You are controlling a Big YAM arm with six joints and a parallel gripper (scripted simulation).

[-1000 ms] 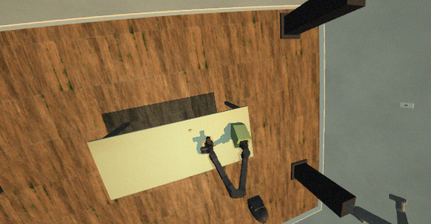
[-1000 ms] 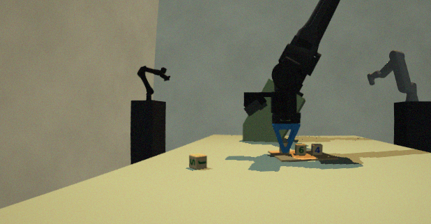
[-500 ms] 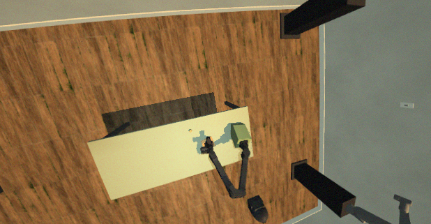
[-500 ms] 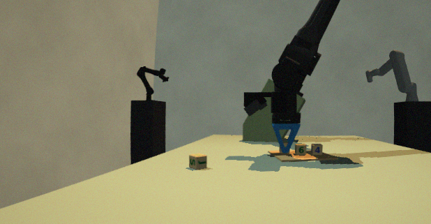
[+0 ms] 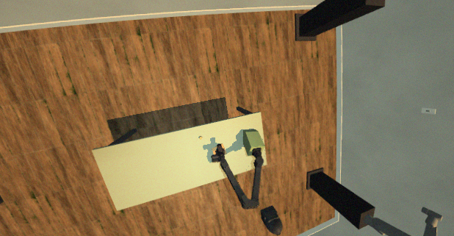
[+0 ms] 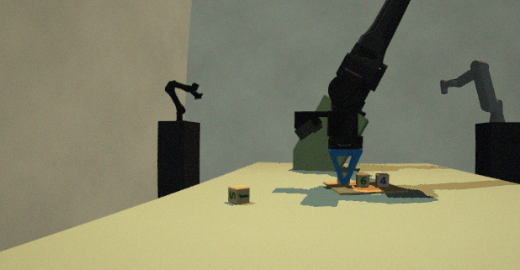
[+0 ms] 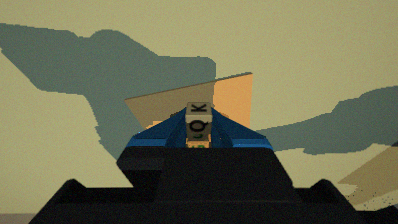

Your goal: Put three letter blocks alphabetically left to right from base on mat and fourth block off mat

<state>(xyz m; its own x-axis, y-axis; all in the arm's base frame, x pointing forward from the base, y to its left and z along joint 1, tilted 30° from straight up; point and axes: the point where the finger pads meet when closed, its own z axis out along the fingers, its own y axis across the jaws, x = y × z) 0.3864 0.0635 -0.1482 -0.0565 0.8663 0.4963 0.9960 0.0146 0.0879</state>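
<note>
My gripper is now 40 mm to the right of the orange mat and 20 mm above it. Round my hand: block 80 mm to the left.
</note>
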